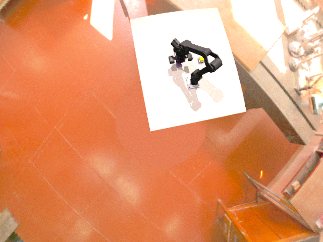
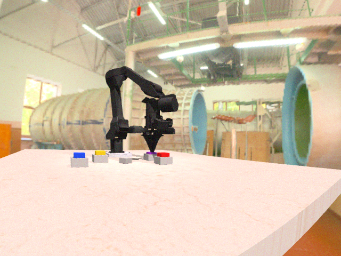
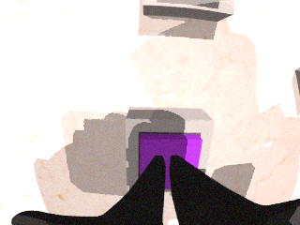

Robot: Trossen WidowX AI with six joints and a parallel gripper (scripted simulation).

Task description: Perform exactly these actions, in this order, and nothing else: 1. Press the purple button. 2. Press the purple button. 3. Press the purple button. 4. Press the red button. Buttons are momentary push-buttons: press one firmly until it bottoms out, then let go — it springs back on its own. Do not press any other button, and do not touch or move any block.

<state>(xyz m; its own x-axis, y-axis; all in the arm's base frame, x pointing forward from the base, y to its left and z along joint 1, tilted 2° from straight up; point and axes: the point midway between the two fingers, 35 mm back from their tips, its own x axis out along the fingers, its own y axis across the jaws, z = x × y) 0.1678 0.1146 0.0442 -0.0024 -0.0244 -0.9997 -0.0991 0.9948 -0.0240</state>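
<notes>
Now: the purple button 10 mm below my gripper tip. The rest, counted from my gripper tip: small grey block 60 mm ahead, 120 mm to the right, 20 mm below; then red button 100 mm ahead; then yellow button 30 mm ahead, 210 mm to the right.
</notes>
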